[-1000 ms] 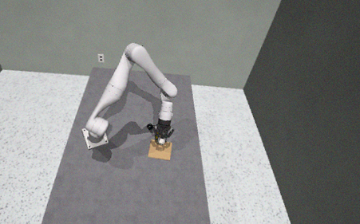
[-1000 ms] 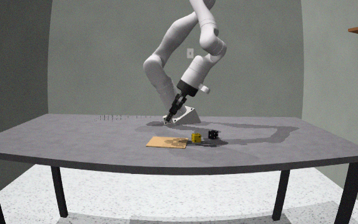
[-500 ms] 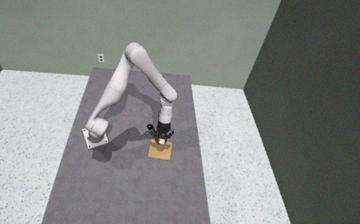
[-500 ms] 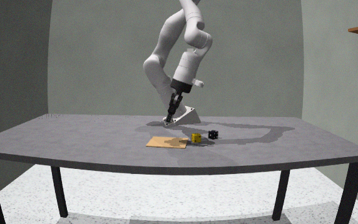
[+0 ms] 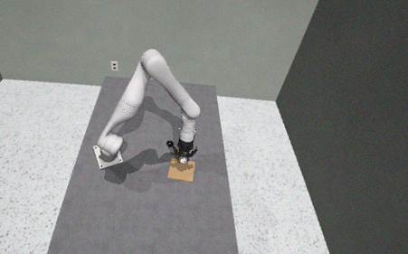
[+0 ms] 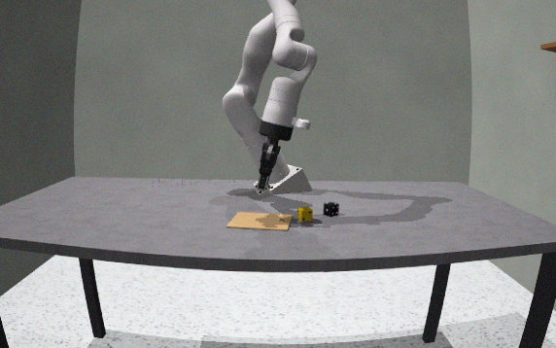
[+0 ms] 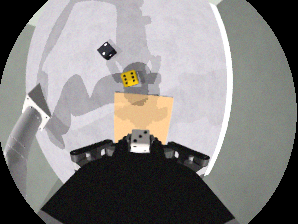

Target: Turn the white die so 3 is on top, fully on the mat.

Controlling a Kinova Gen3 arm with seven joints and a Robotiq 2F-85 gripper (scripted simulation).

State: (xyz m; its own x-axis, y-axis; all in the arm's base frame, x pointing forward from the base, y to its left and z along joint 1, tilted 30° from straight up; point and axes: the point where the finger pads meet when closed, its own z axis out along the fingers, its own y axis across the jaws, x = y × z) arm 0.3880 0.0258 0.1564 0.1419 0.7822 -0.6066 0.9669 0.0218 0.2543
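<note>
Right now the white die is 1 cm below my hand. Also, from my hand: tan mat (10 cm below); then yellow die (2 cm behind, 10 cm to the left, 8 cm below); then black die (7 cm behind, 18 cm to the left, 8 cm below).
</note>
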